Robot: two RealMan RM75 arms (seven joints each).
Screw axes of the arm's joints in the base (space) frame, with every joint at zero. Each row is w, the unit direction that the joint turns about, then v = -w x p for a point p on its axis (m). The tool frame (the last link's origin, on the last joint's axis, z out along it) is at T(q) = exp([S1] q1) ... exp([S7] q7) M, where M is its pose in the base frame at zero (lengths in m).
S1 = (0, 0, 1, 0, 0, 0)
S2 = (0, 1, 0, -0.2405, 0, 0)
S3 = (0, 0, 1, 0, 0, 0)
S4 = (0, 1, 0, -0.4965, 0, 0)
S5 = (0, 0, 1, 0, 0, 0)
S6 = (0, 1, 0, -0.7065, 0, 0)
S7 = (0, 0, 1, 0, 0, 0)
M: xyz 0 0 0.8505 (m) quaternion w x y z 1 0 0 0
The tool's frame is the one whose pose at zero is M.
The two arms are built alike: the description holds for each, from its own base.
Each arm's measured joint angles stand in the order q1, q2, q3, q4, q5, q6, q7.
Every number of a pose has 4 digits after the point.
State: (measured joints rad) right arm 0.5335 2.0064 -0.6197 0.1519 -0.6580 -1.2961 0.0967; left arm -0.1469 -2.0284 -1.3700 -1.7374 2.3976 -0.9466 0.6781
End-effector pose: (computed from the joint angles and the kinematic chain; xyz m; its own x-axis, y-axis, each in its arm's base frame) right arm 0.3520 0.3358 0.0292 0.7623 0.0868 -0.6414 -0.6436 -0.0030 -0.7654; left arm -0.1574 0.3088 -0.0125 0.9337 0.3234 0.1536 0.3527 -0.7573 -0.5496
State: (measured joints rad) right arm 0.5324 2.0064 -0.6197 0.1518 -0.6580 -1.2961 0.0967; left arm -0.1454 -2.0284 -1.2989 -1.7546 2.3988 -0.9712 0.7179
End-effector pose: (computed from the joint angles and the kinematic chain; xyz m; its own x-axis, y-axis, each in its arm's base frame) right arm 0.3524 0.3354 0.0292 0.7624 0.0860 -0.6413 -0.6436 -0.0023 -0.7654; left arm -0.1480 0.2942 -0.0294 0.9592 0.2663 0.0952 0.2775 -0.8211 -0.4987
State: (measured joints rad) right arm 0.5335 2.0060 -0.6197 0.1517 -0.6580 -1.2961 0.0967; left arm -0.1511 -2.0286 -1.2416 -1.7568 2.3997 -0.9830 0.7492
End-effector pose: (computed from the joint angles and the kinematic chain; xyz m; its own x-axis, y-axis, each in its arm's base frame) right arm 0.3521 0.3358 0.0294 0.7626 0.0871 -0.6410 -0.6432 -0.0028 -0.7657; left arm -0.1415 0.2834 -0.0434 0.9750 0.2158 0.0535 0.2163 -0.8643 -0.4541
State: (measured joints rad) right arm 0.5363 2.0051 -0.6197 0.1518 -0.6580 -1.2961 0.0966; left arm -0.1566 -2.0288 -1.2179 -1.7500 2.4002 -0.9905 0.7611
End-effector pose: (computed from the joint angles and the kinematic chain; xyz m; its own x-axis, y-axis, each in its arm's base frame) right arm 0.3513 0.3369 0.0298 0.7629 0.0894 -0.6403 -0.6426 -0.0042 -0.7662; left arm -0.1404 0.2789 -0.0501 0.9795 0.1988 0.0325 0.1932 -0.8815 -0.4309
